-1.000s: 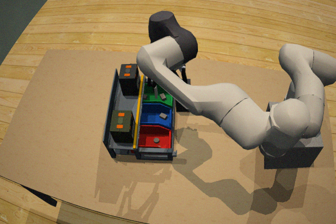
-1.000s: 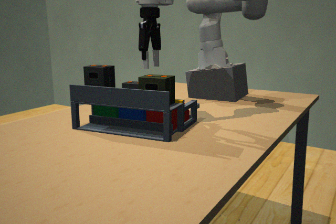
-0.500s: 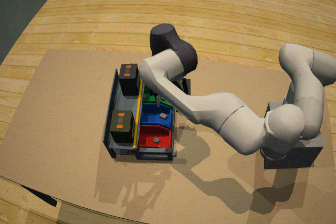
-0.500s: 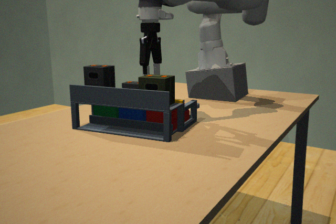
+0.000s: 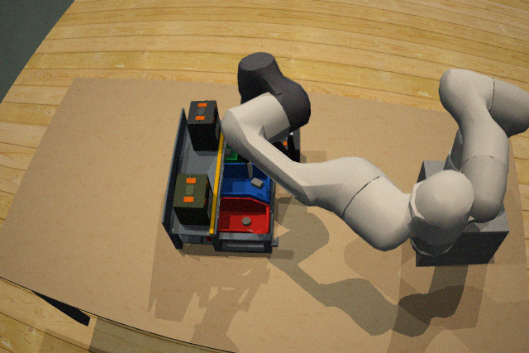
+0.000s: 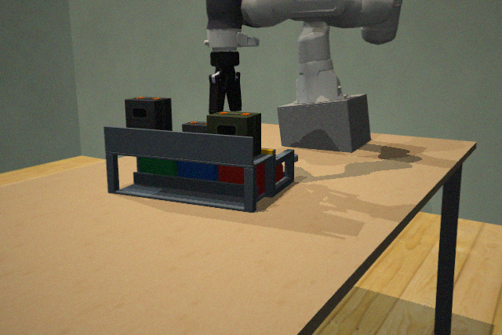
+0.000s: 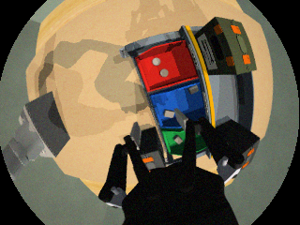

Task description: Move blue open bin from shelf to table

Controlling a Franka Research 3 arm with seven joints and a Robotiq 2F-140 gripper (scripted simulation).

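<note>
Now: the blue open bin 90 mm below my hand and 80 mm ahead of it. Round my hand: yellow bar 140 mm ahead, 20 mm below, 10 mm to the left; then red bin 110 mm to the left, 90 mm below, 80 mm ahead; then green bin 110 mm to the right, 90 mm below, 90 mm ahead.
</note>
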